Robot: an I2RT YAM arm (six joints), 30 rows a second.
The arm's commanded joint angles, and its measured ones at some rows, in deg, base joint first. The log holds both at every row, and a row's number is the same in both.
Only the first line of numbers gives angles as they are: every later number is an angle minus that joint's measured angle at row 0.
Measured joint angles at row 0: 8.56 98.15 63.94 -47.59 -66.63 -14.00
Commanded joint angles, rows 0 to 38: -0.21 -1.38 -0.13 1.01 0.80 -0.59; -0.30 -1.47 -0.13 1.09 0.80 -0.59; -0.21 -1.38 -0.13 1.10 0.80 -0.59; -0.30 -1.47 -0.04 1.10 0.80 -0.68; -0.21 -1.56 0.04 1.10 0.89 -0.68; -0.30 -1.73 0.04 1.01 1.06 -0.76; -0.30 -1.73 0.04 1.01 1.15 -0.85; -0.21 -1.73 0.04 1.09 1.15 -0.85; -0.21 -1.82 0.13 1.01 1.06 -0.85; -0.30 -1.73 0.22 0.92 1.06 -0.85; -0.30 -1.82 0.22 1.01 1.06 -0.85; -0.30 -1.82 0.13 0.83 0.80 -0.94; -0.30 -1.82 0.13 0.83 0.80 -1.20; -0.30 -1.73 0.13 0.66 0.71 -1.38; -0.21 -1.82 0.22 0.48 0.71 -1.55; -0.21 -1.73 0.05 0.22 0.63 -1.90; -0.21 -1.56 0.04 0.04 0.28 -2.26; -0.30 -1.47 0.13 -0.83 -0.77 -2.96; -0.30 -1.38 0.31 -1.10 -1.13 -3.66; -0.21 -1.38 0.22 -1.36 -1.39 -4.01; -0.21 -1.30 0.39 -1.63 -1.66 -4.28; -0.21 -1.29 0.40 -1.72 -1.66 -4.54; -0.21 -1.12 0.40 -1.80 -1.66 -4.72; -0.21 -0.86 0.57 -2.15 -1.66 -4.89; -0.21 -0.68 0.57 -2.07 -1.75 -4.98; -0.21 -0.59 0.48 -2.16 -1.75 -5.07; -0.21 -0.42 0.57 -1.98 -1.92 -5.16; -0.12 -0.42 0.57 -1.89 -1.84 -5.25; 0.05 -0.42 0.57 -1.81 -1.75 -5.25; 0.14 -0.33 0.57 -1.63 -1.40 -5.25; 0.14 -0.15 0.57 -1.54 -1.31 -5.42; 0.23 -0.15 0.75 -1.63 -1.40 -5.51; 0.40 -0.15 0.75 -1.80 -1.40 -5.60; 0.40 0.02 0.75 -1.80 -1.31 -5.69; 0.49 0.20 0.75 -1.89 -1.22 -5.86; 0.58 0.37 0.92 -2.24 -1.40 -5.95; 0.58 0.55 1.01 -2.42 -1.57 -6.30; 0.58 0.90 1.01 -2.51 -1.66 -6.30; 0.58 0.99 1.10 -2.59 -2.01 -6.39
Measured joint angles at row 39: 0.15 -0.26 0.05 -1.64 -0.15 -4.59
